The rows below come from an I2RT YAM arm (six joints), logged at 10 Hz.
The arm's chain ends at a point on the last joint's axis. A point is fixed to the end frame.
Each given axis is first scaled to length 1.
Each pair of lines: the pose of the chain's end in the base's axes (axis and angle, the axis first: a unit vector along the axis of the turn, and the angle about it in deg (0 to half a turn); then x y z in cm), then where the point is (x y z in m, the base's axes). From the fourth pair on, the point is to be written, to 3 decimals.
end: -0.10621, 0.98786, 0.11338, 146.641, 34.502, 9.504, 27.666
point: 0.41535 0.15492 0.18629
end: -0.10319, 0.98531, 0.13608, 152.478, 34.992, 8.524, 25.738
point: 0.40938 0.14944 0.16229
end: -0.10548, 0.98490, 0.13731, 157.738, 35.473, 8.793, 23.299
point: 0.40426 0.15229 0.13248
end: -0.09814, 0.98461, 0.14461, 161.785, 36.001, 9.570, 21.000
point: 0.402 0.161 0.107
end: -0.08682, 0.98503, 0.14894, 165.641, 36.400, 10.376, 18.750
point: 0.400 0.169 0.082
